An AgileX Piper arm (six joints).
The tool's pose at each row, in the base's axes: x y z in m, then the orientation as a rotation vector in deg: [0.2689 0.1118 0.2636 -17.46 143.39 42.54]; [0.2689 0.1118 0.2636 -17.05 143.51 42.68]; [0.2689 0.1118 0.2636 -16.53 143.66 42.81]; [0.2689 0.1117 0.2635 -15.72 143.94 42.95]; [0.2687 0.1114 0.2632 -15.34 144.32 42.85]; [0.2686 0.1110 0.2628 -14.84 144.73 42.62]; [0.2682 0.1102 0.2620 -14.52 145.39 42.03]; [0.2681 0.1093 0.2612 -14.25 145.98 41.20]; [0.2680 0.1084 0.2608 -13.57 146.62 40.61]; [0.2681 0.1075 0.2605 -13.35 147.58 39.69]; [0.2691 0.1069 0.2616 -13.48 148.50 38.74]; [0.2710 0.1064 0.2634 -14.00 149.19 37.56]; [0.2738 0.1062 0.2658 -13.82 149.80 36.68]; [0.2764 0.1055 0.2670 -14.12 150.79 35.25]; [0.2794 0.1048 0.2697 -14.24 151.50 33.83]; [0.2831 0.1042 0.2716 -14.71 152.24 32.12]
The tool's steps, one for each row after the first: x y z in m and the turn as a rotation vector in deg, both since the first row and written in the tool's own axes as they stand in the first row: [0.0000 0.0000 0.0000 0.00 0.01 0.34]; [0.0000 0.0000 0.0000 0.02 0.02 0.76]; [0.0001 -0.0001 0.0000 0.12 0.07 1.40]; [0.0004 -0.0004 0.0000 0.30 0.30 1.74]; [0.0007 -0.0009 0.0000 0.61 0.51 2.13]; [0.0015 -0.0018 0.0000 1.15 0.95 2.38]; [0.0021 -0.0029 0.0000 1.85 1.32 2.53]; [0.0025 -0.0037 -0.0002 2.46 1.66 3.02]; [0.0026 -0.0047 -0.0005 3.23 2.38 3.22]; [0.0012 -0.0050 -0.0012 3.95 3.16 3.18]; [-0.0013 -0.0053 -0.0020 4.73 3.82 2.76]; [-0.0049 -0.0053 -0.0027 5.43 4.25 2.85]; [-0.0077 -0.0063 -0.0029 6.44 5.11 2.62]; [-0.0116 -0.0067 -0.0041 7.45 5.68 2.42]; [-0.0157 -0.0076 -0.0043 8.60 6.36 1.95]
